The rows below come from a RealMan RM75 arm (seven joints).
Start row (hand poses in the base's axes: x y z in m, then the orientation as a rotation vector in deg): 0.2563 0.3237 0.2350 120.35 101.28 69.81
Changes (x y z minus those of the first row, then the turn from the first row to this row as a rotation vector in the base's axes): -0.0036 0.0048 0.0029 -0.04 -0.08 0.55; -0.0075 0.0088 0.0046 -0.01 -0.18 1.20; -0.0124 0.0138 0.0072 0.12 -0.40 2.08; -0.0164 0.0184 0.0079 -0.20 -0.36 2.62; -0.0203 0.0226 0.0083 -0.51 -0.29 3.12; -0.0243 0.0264 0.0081 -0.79 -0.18 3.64; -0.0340 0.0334 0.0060 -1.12 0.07 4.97; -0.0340 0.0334 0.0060 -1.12 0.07 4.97; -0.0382 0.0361 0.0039 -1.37 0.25 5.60
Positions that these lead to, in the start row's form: 0.2527 0.3285 0.2379 119.90 101.95 69.97; 0.2488 0.3325 0.2396 119.40 102.72 70.25; 0.2439 0.3375 0.2422 118.69 103.71 70.80; 0.2399 0.3421 0.2429 118.20 104.48 70.53; 0.2360 0.3463 0.2433 117.77 105.20 70.23; 0.2320 0.3501 0.2431 117.38 105.97 69.94; 0.2223 0.3571 0.2410 116.55 107.81 69.66; 0.2223 0.3571 0.2410 116.55 107.81 69.66; 0.2181 0.3598 0.2389 116.15 108.72 69.36
